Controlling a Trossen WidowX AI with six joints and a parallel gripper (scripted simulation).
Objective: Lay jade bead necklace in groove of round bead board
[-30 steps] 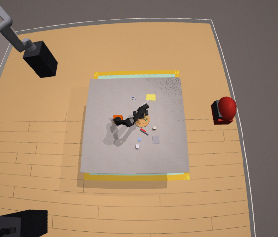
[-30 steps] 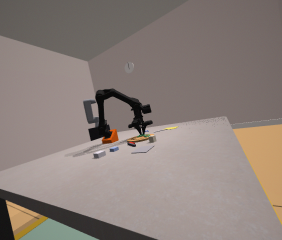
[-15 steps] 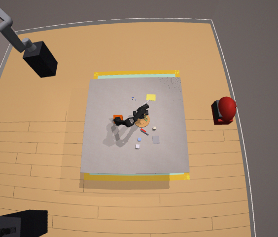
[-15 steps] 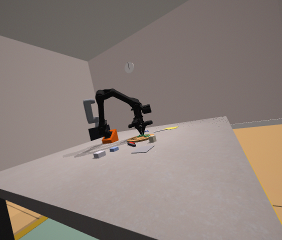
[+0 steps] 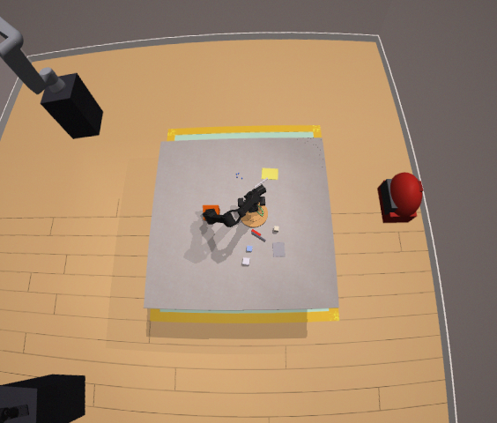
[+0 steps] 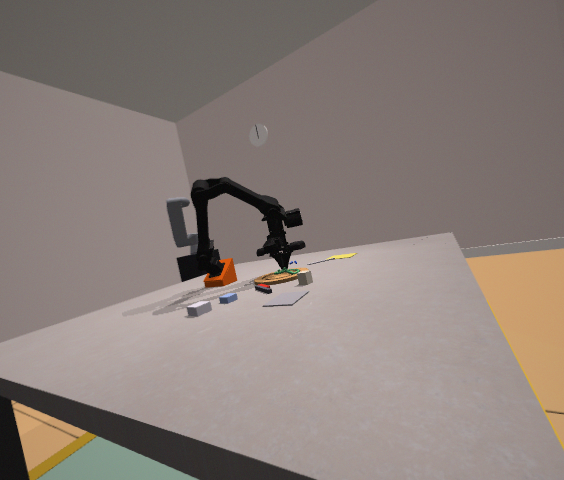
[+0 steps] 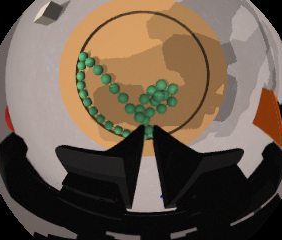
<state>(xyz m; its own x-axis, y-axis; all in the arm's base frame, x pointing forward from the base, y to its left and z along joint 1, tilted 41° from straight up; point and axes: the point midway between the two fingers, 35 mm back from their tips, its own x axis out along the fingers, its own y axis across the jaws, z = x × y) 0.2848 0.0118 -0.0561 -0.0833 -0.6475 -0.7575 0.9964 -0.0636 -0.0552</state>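
Now: the round wooden bead board 50 mm to the right of my gripper tip, 10 mm below it and 10 mm ahead of it. Also, from my gripper tip: beige cube (180 mm to the right, 160 mm ahead); red-handled tool (210 mm to the right, 20 mm ahead, 10 mm below); yellow sheet (250 mm to the left, 150 mm ahead, 10 mm below).
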